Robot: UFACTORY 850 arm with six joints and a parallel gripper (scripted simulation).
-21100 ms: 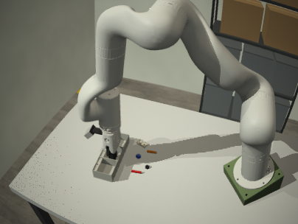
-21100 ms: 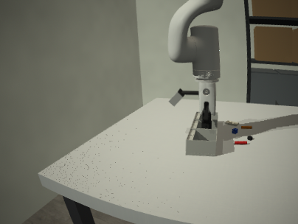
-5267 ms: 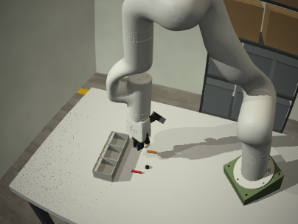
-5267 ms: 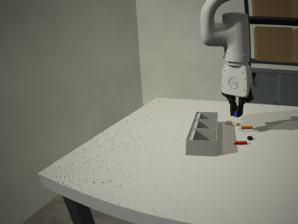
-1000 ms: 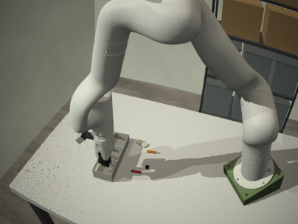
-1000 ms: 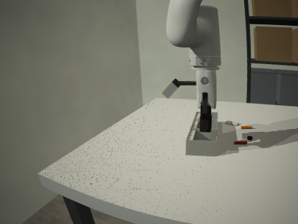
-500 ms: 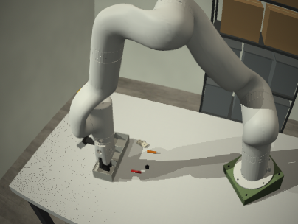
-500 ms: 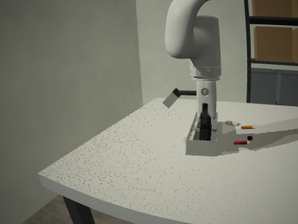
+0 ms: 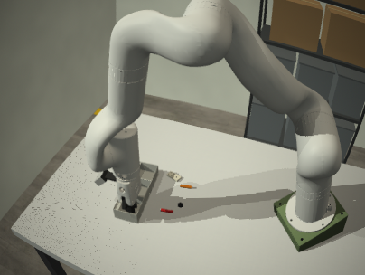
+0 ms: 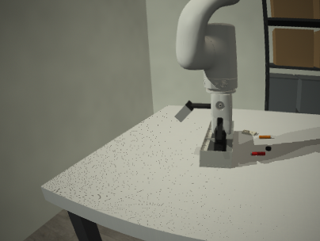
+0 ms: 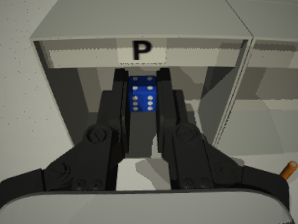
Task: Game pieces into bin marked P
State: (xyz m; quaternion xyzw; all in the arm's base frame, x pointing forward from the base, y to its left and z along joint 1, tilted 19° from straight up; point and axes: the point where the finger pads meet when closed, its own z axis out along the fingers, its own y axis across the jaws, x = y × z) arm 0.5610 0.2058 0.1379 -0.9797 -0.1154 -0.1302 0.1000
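My gripper is now 30 mm past the beige tile, 230 mm to the left of it and 30 mm above it. Also, from my hand: red stick: 100 mm behind, 70 mm to the right, 30 mm below; then blue die: 10 mm below; then grey bin: 30 mm ahead, 80 mm to the right, 20 mm below.
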